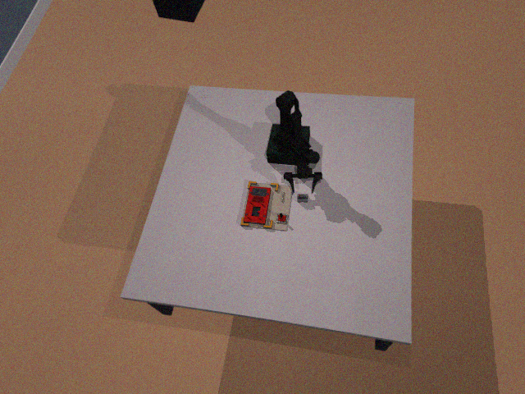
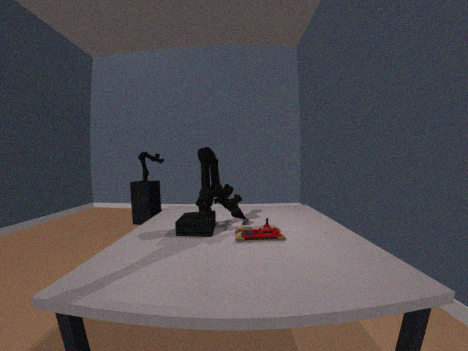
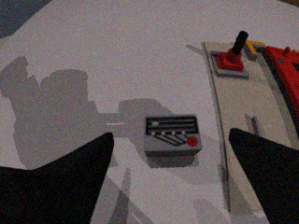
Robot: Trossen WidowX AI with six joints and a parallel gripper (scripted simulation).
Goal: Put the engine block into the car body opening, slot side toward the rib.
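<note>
Right now the grey engine block is 4 cm below my gripper tip and 2 cm ahead of it.
</note>
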